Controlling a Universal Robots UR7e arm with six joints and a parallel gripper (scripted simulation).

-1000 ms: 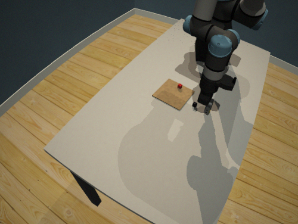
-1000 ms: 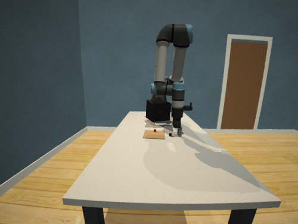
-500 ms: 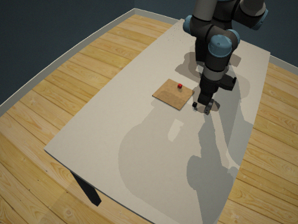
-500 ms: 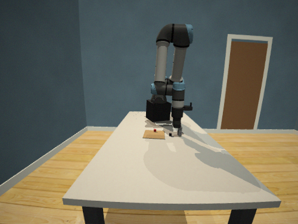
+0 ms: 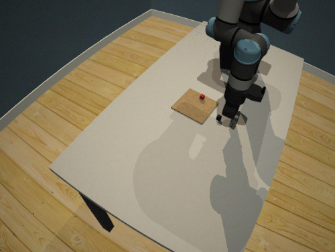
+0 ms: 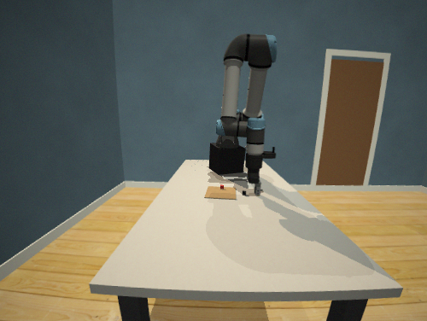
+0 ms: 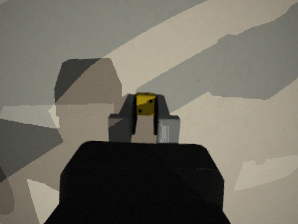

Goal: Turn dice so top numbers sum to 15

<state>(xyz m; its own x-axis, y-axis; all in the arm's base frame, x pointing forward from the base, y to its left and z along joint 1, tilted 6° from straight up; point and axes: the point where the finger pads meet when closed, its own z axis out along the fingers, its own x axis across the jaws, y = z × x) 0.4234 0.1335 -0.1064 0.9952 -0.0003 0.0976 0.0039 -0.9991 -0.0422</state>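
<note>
My gripper is now 6 cm to the left of the black die and 1 cm above it. Round my hand: yellow die 1 cm below; then red die 6 cm behind, 16 cm to the right, 1 cm below; then brown mat 2 cm behind, 17 cm to the right, 2 cm below.
</note>
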